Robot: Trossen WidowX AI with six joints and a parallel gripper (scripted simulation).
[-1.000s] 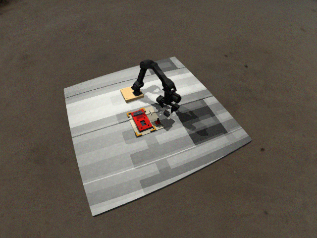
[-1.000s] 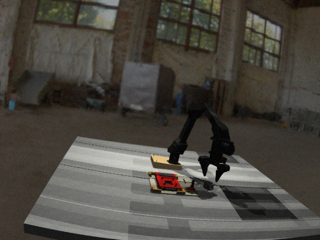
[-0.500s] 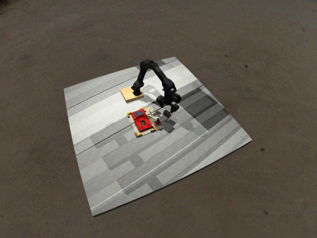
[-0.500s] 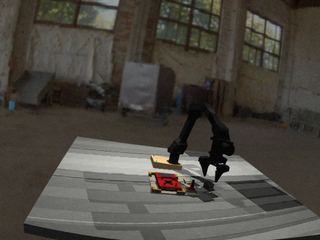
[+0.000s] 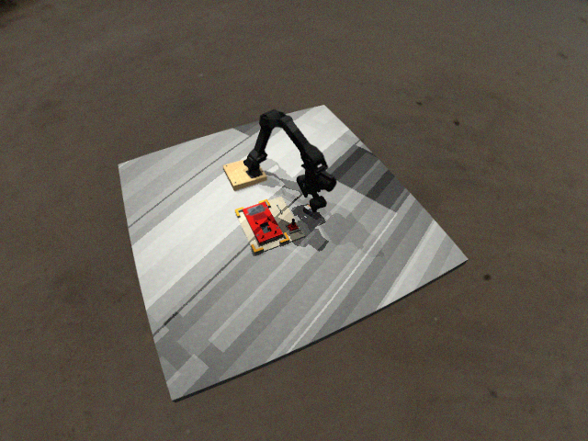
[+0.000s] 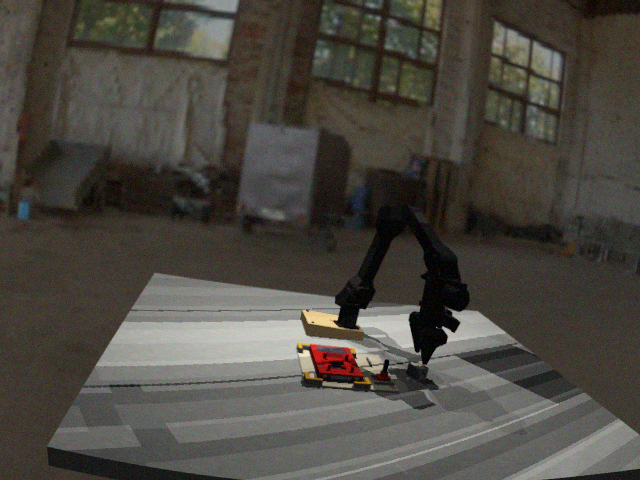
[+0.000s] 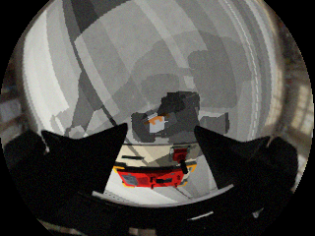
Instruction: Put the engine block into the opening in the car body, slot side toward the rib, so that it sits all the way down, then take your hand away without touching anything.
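My gripper tip is now 4 cm above the engine block.
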